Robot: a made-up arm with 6 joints.
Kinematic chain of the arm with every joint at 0, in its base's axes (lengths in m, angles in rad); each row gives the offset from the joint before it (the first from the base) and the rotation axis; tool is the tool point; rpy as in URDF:
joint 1: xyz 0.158 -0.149 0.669 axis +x
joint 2: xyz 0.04 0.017 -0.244 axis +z
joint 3: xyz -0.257 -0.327 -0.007 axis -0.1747 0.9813 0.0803
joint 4: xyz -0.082 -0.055 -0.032 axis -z
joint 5: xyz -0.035 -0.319 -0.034 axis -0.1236 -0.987 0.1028
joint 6: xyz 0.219 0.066 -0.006 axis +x
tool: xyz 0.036 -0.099 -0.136 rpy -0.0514 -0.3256 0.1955
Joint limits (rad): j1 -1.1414..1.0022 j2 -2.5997..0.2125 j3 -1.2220..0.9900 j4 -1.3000..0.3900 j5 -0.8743..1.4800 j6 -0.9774..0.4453
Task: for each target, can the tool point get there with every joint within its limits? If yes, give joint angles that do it. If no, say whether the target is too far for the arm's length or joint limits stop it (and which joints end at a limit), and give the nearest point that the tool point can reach.
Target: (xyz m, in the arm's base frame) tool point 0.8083 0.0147 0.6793
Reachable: no: joint limits stop it (at a limit: joint 1, joint 2, joint 4, joint 6) | nearest point 0.4262 -0.1183 0.3326 | short by 0.533 m
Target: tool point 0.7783 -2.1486 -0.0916
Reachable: no: too far | nearest point 0.2515 -1.0514 0.3257 | short by 1.287 m
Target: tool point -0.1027 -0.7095 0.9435
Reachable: yes | joints -0.7066 -0.2505 -0.1473 0.0139 1.1127 0.2204
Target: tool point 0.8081 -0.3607 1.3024
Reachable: no: joint limits stop it (at a limit: joint 1, joint 2, joint 3, joint 5) | nearest point 0.4459 -0.4816 1.1119 | short by 0.427 m
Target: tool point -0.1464 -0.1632 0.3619
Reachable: yes | joints 0.3241 -1.4967 -0.5033 -0.9847 0.1264 0.3311
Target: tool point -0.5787 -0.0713 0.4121
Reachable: yes | joints -0.4851 -1.5989 -0.0559 0.0150 0.6606 -0.6834
